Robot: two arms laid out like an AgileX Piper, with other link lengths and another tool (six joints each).
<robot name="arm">
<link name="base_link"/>
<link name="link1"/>
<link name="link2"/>
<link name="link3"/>
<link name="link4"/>
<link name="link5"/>
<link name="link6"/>
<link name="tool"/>
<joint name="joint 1" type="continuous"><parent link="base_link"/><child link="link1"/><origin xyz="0 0 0.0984" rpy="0 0 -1.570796"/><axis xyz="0 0 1"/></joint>
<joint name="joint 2" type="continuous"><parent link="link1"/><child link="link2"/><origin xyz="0 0 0" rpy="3.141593 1.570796 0"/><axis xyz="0 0 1"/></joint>
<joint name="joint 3" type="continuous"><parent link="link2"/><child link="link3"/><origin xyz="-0.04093 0.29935 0" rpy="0 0 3.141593"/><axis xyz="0 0 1"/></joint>
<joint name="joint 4" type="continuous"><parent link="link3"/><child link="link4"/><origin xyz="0.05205 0.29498 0" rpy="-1.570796 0 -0.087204"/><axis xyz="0 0 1"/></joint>
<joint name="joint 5" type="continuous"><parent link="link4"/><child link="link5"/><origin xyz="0 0 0" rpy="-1.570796 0 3.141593"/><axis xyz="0 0 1"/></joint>
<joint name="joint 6" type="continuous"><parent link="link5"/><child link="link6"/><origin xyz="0 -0.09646 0" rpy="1.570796 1.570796 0"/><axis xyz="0 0 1"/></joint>
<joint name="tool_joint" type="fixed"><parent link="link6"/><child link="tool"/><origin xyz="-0.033 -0.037 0.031" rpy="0 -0.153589 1.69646"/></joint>
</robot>
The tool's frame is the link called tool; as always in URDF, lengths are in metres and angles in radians. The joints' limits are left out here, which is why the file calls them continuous.
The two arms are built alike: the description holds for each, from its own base.
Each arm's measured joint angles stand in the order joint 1, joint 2, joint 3, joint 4, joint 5, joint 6.
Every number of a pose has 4 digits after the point.
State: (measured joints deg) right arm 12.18 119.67 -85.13 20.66 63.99 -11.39; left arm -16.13 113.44 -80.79 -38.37 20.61 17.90
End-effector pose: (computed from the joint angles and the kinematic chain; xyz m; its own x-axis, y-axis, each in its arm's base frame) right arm 0.4618 0.1743 0.1027 -0.9936 -0.0779 -0.0822 -0.1000 0.9447 0.3124; left arm 0.5287 -0.1381 0.1660 -0.6363 -0.0499 -0.7698 0.2809 0.9144 -0.2915
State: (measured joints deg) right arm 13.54 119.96 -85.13 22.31 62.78 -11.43; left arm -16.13 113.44 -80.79 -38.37 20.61 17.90
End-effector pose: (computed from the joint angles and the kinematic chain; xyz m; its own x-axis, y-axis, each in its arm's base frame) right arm 0.4608 0.1877 0.1024 -0.9924 -0.0792 -0.0938 -0.1063 0.9366 0.3340; left arm 0.5287 -0.1381 0.1660 -0.6363 -0.0499 -0.7698 0.2809 0.9144 -0.2915
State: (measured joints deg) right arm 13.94 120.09 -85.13 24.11 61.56 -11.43; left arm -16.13 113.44 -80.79 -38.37 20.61 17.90
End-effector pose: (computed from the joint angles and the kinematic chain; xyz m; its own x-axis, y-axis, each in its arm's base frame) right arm 0.4628 0.1934 0.1038 -0.9924 -0.0607 -0.1069 -0.0954 0.9290 0.3575; left arm 0.5287 -0.1381 0.1660 -0.6363 -0.0499 -0.7698 0.2809 0.9144 -0.2915
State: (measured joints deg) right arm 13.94 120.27 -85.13 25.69 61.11 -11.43; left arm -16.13 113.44 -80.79 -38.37 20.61 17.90
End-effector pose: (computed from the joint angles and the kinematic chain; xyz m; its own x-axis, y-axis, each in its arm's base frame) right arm 0.4644 0.1955 0.1042 -0.9934 -0.0418 -0.1066 -0.0794 0.9222 0.3785; left arm 0.5287 -0.1381 0.1660 -0.6363 -0.0499 -0.7698 0.2809 0.9144 -0.2915
